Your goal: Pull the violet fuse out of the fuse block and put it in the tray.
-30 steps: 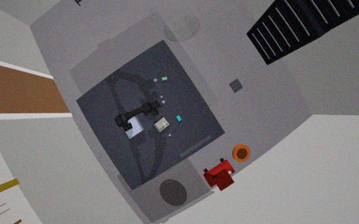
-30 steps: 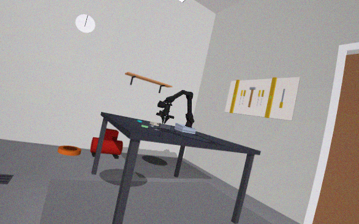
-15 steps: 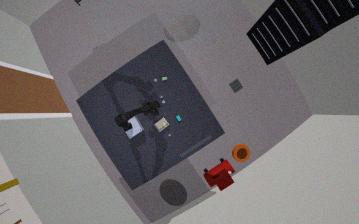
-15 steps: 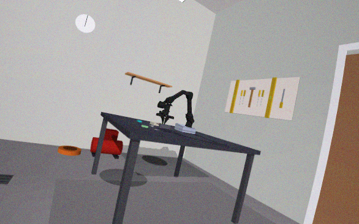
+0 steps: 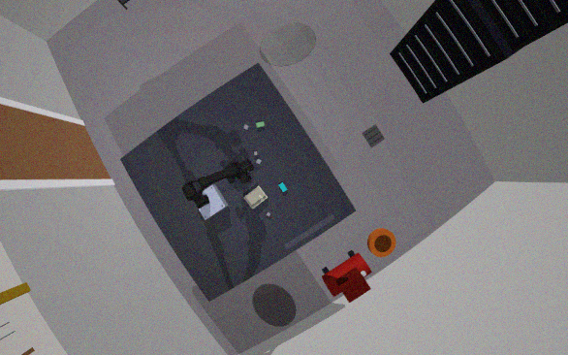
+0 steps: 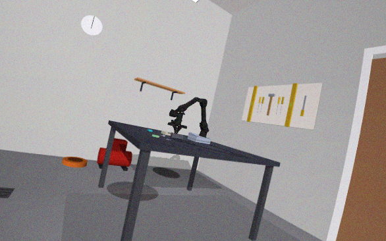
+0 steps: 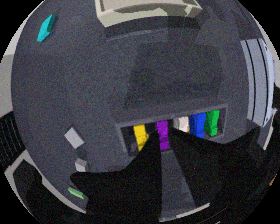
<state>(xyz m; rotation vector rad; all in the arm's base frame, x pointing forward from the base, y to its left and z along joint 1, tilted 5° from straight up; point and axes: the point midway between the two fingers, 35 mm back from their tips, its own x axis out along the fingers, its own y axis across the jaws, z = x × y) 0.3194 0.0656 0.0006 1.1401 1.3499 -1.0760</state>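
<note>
Right now the white fuse is 20 mm behind my gripper tip and 10 mm below it. Round my gripper tip: yellow fuse: 20 mm ahead, 10 mm below; violet fuse: 10 mm below; blue fuse: 40 mm behind, 10 mm below.
</note>
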